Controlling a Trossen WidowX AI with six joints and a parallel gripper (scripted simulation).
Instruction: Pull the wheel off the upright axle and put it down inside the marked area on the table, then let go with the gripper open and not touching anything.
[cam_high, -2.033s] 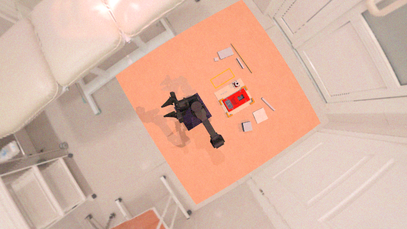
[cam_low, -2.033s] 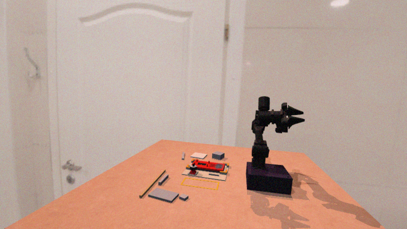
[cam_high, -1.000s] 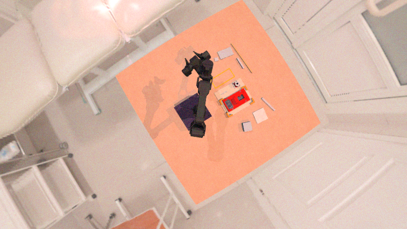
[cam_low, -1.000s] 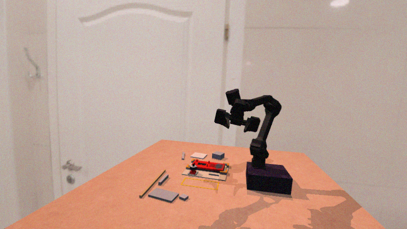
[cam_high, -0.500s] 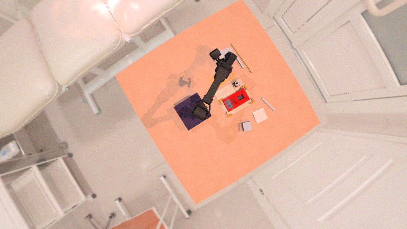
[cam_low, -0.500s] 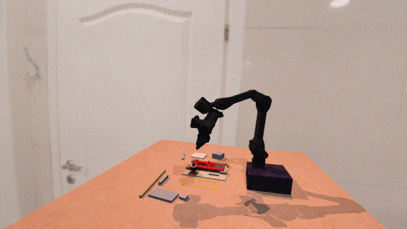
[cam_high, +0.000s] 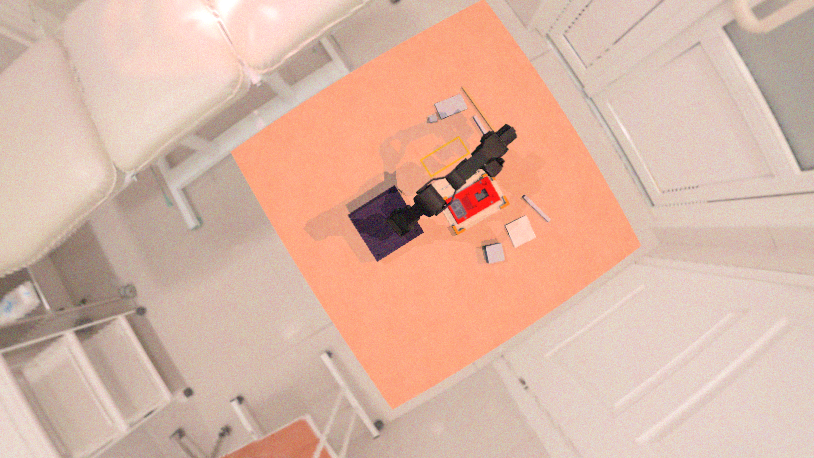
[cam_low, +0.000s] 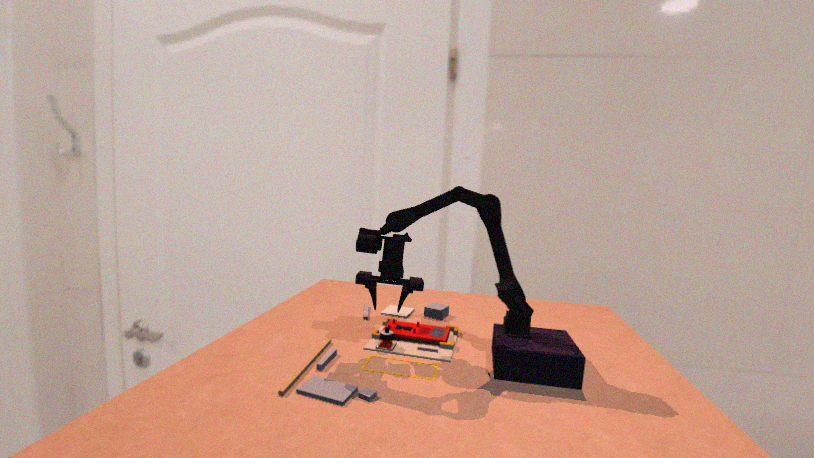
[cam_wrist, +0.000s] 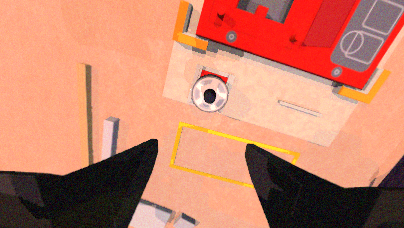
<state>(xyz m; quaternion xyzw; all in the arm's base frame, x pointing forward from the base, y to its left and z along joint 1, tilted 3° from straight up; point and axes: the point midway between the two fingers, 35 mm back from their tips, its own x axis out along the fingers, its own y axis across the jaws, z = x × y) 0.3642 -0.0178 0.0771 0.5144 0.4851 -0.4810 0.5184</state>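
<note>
The upright axle is 80 mm below my gripper tip and 20 mm to the right of it. Also, from my gripper tip: wheel 80 mm below, 20 mm to the right.
</note>
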